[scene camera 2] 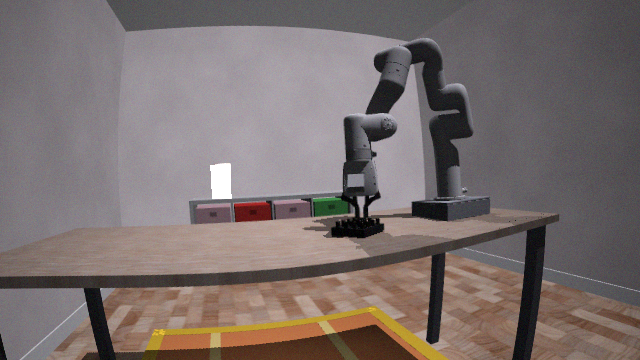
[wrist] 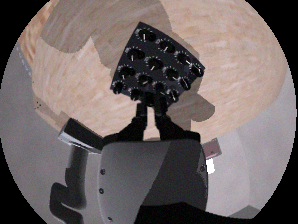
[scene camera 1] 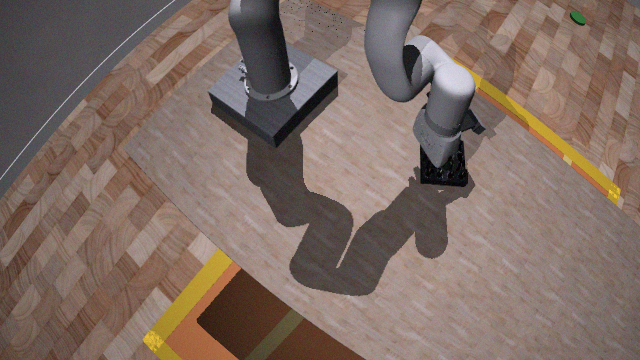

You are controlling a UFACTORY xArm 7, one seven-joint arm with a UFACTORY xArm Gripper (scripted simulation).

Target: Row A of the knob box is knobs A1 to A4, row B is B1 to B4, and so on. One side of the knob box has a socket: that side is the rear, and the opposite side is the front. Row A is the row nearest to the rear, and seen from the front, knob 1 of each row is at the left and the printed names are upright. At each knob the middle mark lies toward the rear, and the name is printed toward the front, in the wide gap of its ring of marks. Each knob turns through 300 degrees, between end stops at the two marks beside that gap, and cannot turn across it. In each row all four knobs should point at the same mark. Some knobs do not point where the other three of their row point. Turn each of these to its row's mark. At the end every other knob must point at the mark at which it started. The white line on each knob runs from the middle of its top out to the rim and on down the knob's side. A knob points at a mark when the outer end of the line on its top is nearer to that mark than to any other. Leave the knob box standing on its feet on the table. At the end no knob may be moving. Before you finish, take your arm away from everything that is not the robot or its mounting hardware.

Path:
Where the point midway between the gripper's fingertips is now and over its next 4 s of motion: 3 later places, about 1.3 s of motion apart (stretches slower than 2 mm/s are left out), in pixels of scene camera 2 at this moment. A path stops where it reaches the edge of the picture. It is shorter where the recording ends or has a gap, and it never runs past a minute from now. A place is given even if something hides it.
The gripper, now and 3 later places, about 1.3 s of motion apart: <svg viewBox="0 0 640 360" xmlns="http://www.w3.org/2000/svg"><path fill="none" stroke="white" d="M361 220L361 208L363 204L364 209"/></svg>

